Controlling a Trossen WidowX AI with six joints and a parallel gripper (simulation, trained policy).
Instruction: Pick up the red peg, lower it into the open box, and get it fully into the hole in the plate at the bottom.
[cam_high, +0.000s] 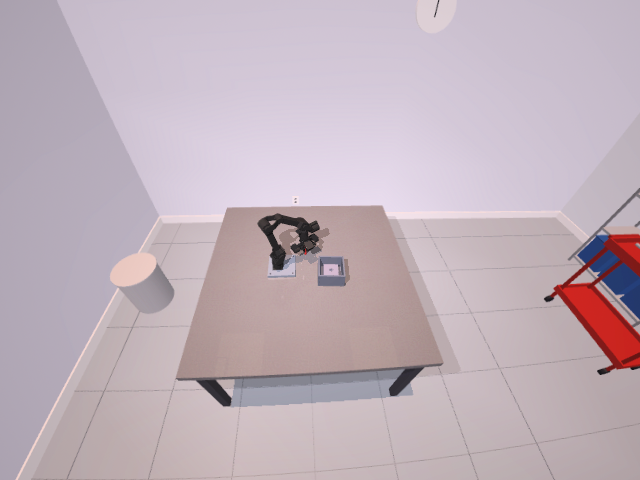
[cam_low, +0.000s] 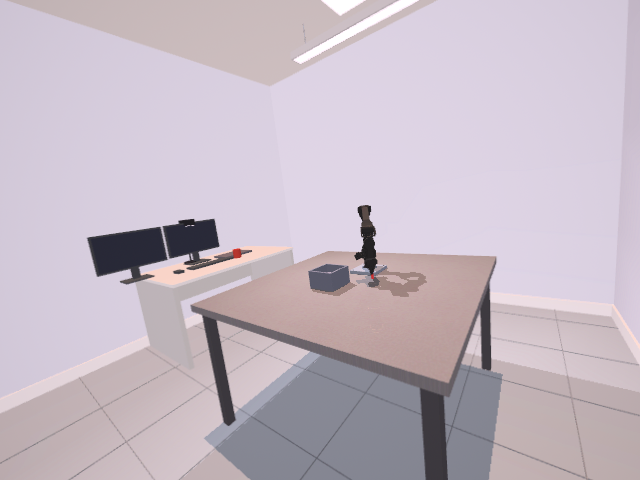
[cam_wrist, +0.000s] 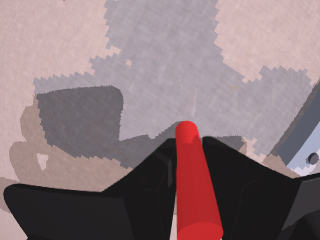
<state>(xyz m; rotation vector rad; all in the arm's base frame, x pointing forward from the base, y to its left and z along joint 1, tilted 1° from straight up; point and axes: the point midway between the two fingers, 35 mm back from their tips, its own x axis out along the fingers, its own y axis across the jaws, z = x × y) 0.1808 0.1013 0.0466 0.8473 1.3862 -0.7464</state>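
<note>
Right now the grey box is 150 mm ahead of my gripper tip, 190 mm to the right of it and 10 mm below it. Also, from my gripper tip: red peg (10 mm above).
</note>
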